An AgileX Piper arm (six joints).
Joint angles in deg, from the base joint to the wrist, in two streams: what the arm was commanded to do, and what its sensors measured. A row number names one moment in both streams.
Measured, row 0: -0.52 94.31 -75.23 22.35 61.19 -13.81
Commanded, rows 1 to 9: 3.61 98.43 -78.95 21.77 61.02 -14.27; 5.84 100.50 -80.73 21.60 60.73 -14.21; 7.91 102.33 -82.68 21.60 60.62 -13.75; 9.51 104.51 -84.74 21.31 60.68 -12.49; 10.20 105.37 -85.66 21.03 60.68 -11.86; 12.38 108.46 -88.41 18.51 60.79 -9.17; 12.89 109.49 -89.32 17.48 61.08 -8.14; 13.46 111.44 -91.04 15.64 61.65 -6.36; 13.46 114.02 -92.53 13.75 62.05 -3.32
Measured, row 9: 13.35 111.96 -91.21 16.16 61.36 -6.30
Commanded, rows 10 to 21: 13.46 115.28 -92.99 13.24 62.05 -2.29; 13.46 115.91 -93.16 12.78 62.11 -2.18; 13.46 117.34 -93.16 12.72 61.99 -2.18; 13.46 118.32 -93.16 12.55 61.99 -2.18; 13.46 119.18 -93.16 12.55 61.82 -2.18; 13.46 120.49 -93.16 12.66 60.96 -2.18; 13.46 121.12 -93.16 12.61 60.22 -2.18; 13.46 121.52 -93.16 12.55 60.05 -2.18; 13.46 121.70 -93.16 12.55 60.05 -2.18; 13.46 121.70 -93.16 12.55 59.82 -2.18; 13.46 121.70 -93.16 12.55 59.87 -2.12; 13.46 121.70 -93.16 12.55 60.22 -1.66
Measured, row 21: 13.35 121.52 -92.82 12.95 59.76 -2.58
